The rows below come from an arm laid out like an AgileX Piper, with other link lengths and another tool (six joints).
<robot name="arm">
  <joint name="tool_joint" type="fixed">
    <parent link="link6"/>
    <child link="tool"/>
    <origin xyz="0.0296 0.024 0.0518" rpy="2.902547 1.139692 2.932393"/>
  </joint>
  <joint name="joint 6" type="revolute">
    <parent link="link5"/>
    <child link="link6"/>
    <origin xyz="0.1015 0 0.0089"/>
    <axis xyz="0.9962 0 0.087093"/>
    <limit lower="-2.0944" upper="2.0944"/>
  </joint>
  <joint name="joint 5" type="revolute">
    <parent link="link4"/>
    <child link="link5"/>
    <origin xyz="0 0 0"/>
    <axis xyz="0 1 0"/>
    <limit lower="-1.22" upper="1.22"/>
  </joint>
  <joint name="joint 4" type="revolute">
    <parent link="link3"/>
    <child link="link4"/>
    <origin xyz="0.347 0 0.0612"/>
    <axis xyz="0.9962 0 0.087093"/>
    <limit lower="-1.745" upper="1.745"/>
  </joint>
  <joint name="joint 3" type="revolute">
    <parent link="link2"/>
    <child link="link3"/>
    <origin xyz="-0.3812 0 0.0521"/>
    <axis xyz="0 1 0"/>
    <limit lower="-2.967" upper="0"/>
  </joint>
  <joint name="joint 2" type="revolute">
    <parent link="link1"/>
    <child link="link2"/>
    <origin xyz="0 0 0"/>
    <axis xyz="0 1 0"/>
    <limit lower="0" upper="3.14"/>
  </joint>
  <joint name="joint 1" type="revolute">
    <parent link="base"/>
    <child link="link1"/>
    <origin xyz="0 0 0.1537"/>
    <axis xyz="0 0 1"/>
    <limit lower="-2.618" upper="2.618"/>
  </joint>
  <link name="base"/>
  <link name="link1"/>
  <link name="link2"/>
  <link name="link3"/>
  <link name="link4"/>
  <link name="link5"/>
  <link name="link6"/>
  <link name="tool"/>
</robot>
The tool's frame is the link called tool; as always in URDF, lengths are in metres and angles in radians.
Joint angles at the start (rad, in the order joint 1, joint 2, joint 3, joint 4, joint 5, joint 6): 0.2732, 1.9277, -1.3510, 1.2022, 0.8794, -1.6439
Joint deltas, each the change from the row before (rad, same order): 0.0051, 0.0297, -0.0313, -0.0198, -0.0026, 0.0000; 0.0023, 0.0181, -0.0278, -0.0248, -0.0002, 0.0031; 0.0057, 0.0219, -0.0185, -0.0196, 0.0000, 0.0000; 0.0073, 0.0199, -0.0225, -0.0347, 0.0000, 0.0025; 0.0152, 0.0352, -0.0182, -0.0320, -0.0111, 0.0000; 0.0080, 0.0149, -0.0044, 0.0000, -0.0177, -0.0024; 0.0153, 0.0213, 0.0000, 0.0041, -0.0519, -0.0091; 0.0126, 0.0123, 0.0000, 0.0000, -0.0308, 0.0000; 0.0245, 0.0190, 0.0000, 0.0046, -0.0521, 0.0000; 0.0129, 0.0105, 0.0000, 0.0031, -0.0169, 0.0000; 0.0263, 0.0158, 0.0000, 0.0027, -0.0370, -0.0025; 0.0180, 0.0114, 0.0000, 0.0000, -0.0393, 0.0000; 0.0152, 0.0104, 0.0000, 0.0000, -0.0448, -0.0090
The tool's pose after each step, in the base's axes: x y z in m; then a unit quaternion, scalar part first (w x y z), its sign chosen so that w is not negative. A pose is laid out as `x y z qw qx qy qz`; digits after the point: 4 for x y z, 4 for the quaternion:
0.5154 0.2833 0.3166 0.1429 -0.5287 0.8134 0.1961
0.5208 0.2861 0.3140 0.1423 -0.5360 0.8110 0.1862
0.5244 0.2904 0.3060 0.1369 -0.5434 0.8085 0.1797
0.5271 0.2953 0.2988 0.1310 -0.5549 0.8044 0.1672
0.5301 0.3045 0.2808 0.1188 -0.5656 0.8012 0.1550
0.5324 0.3092 0.2730 0.1177 -0.5646 0.8029 0.1508
0.5366 0.3171 0.2589 0.1205 -0.5586 0.8090 0.1376
0.5378 0.3235 0.2505 0.1205 -0.5554 0.8124 0.1301
0.5386 0.3361 0.2379 0.1220 -0.5503 0.8175 0.1188
0.5374 0.3429 0.2312 0.1202 -0.5500 0.8182 0.1164
0.5342 0.3565 0.2206 0.1201 -0.5510 0.8187 0.1079
0.5336 0.3652 0.2125 0.1223 -0.5482 0.8216 0.0973
0.5341 0.3721 0.2048 0.1281 -0.5458 0.8240 0.0821

